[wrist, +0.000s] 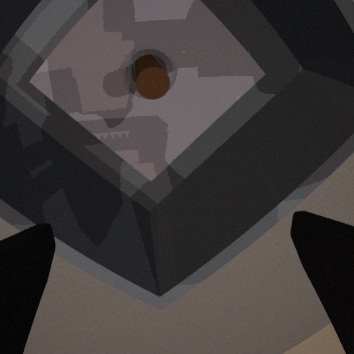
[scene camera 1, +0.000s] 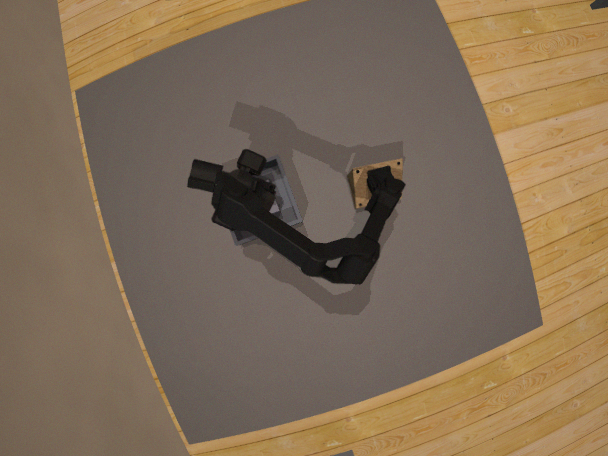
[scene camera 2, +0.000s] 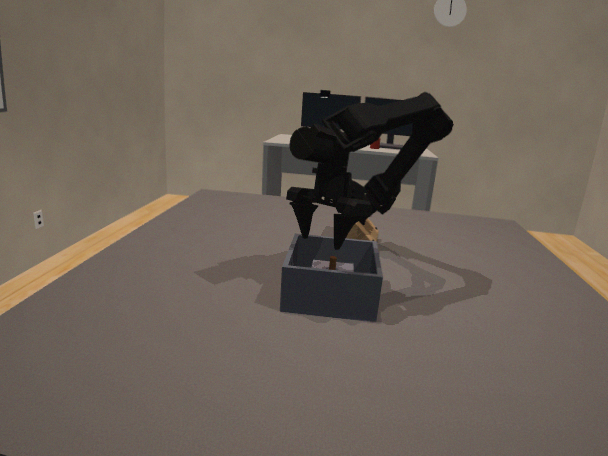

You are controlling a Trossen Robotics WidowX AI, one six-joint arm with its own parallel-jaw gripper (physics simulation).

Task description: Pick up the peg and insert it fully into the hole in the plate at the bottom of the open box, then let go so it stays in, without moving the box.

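Places are measured from the arm's base along level axes (x ahead, y left, z up), in millimetres.
Where they show: gripper, fingertip midpoint: [wrist: 173, 231] [scene camera 2: 320, 243]; arm's base at its link origin: [scene camera 1: 379, 177].
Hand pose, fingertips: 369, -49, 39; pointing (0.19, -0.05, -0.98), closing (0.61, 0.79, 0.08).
Each offset is from my fingertips to the top centre of the thing, as dx, dy, dz. Level surfaces: height alone.
The brown peg @[-36, +25, -40] [scene camera 2: 333, 262] [wrist: 152, 83] stands in the hole of the pale plate @[-37, +26, -67] [scene camera 2: 320, 264] [wrist: 200, 110] at the bottom of the box, its upper part sticking out above the plate. In the wrist view a dark ring of the hole shows around its base. How deep it sits is hidden. The grey open box @[-37, +26, -30] [scene camera 1: 290, 197] [scene camera 2: 330, 295] [wrist: 260, 160] stands upright on the table. My gripper [scene camera 2: 321, 242] [wrist: 173, 231] is open and empty, above the box, its fingertips near rim height and apart from the peg. In scene camera 1 the arm hides the fingers and the peg.
The arm's base stands on a wooden block [scene camera 1: 361, 192] [scene camera 2: 370, 231] on the grey table top @[dz -128] [scene camera 1: 300, 360] [scene camera 2: 250, 380]. The box walls [wrist: 80, 185] rise around the plate. A desk [scene camera 2: 272, 165] with monitors stands against the far wall.
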